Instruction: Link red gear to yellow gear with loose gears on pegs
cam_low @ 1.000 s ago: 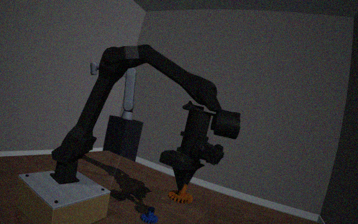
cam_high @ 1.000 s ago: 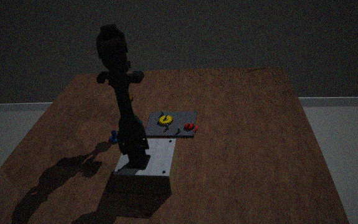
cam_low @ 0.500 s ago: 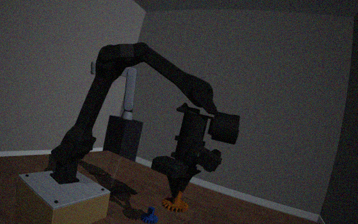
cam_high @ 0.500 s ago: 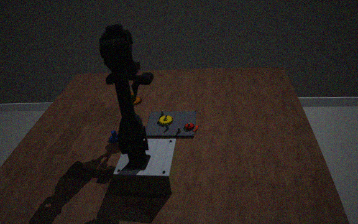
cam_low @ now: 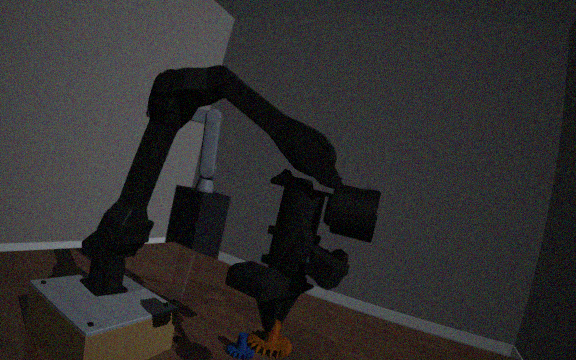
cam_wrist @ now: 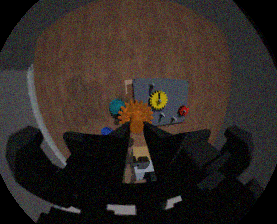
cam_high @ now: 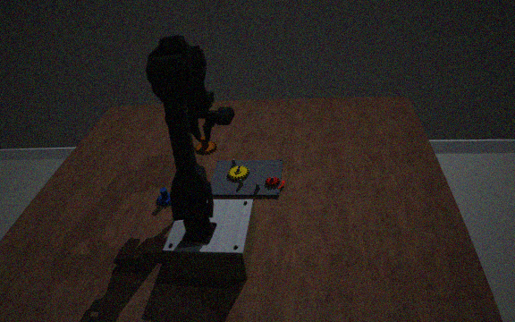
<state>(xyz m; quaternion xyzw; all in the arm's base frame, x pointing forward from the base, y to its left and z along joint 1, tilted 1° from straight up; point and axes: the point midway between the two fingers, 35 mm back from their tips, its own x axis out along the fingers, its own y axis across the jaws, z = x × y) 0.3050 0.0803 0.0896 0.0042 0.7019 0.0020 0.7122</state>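
Now: the red gear 19 cm to the right of my gripper tip, 12 cm below it and 1 cm behind it. Also, from my gripper tip: orange gear: 1 cm below; then blue gear: 12 cm below, 11 cm to the left, 11 cm behind; then teal gear: 12 cm below, 5 cm to the left, 1 cm behind.
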